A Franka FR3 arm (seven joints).
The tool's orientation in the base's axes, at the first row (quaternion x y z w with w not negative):
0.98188, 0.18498, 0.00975, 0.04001
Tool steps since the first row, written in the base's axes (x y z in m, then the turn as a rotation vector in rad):
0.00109, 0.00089, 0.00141, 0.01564, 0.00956, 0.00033
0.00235, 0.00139, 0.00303, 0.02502, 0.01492, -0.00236
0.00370, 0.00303, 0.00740, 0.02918, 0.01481, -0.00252
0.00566, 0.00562, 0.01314, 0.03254, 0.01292, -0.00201
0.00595, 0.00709, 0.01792, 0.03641, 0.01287, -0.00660
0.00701, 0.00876, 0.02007, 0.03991, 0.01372, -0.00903
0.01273, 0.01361, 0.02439, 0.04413, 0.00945, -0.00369
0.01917, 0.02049, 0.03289, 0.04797, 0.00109, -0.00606
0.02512, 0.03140, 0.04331, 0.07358, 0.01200, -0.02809
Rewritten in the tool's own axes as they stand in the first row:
0.00135, -0.00032, -0.00143, 0.01805, -0.00318, -0.00051
0.00271, -0.00019, -0.00304, 0.02872, -0.00498, 0.00208
0.00458, -0.00086, -0.00748, 0.03256, -0.00338, 0.00239
0.00737, -0.00209, -0.01332, 0.03500, -0.00036, 0.00214
0.00820, -0.00295, -0.01819, 0.03857, 0.00071, 0.00685
0.00981, -0.00394, -0.02042, 0.04213, 0.00099, 0.00933
0.01692, -0.00602, -0.02490, 0.04453, 0.00692, 0.00447
0.02546, -0.00937, -0.03366, 0.04505, 0.01588, 0.00759
0.03502, -0.01649, -0.04466, 0.07278, 0.01322, 0.02959

